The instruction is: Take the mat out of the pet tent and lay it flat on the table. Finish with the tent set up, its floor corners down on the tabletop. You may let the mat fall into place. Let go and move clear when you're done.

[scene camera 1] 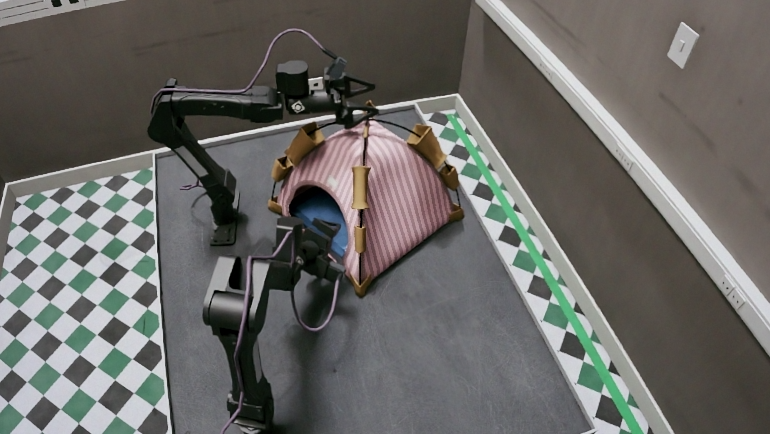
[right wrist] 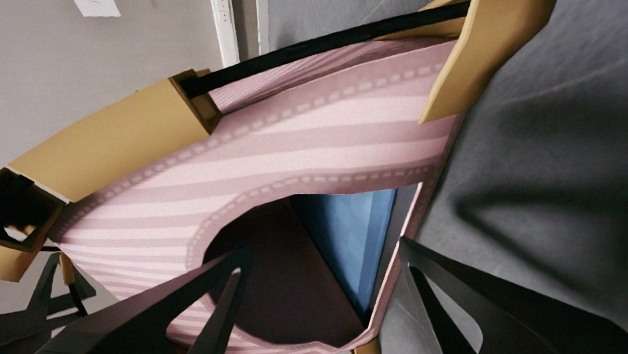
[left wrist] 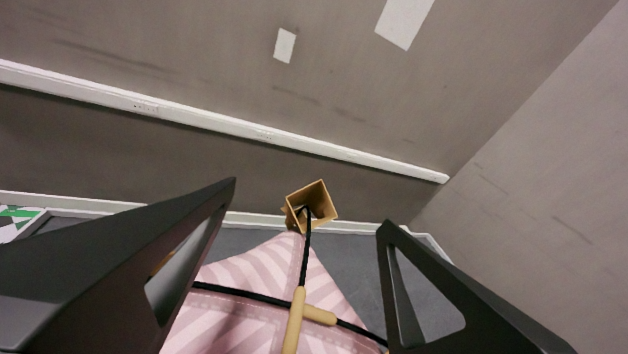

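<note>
The pink striped pet tent (scene camera 1: pixel 401 199) (left wrist: pixel 265 262) (right wrist: pixel 320 150) stands upright, its visible floor corners on the dark grey table (scene camera 1: pixel 431 350) (right wrist: pixel 540 120). The blue mat (scene camera 1: pixel 318 207) (right wrist: pixel 347 225) lies inside, seen through the round doorway. My left gripper (scene camera 1: pixel 374 99) (left wrist: pixel 314 207) is open and empty at the tent's peak, its fingers on either side above the crossed poles. My right gripper (scene camera 1: pixel 340 249) (right wrist: pixel 321 248) is open and empty at the doorway. In the right wrist view one finger overlaps the dark opening and the other is by the doorway's lower edge. The mat's far parts are hidden.
Tan sleeves (scene camera 1: pixel 360 187) (left wrist: pixel 312 205) (right wrist: pixel 112 137) and black poles run along the tent's edges. A pale raised border (scene camera 1: pixel 539 226) runs along the right, beside a checkered floor with a green stripe (scene camera 1: pixel 531 250). Brown walls (scene camera 1: pixel 215 48) stand behind and at the right.
</note>
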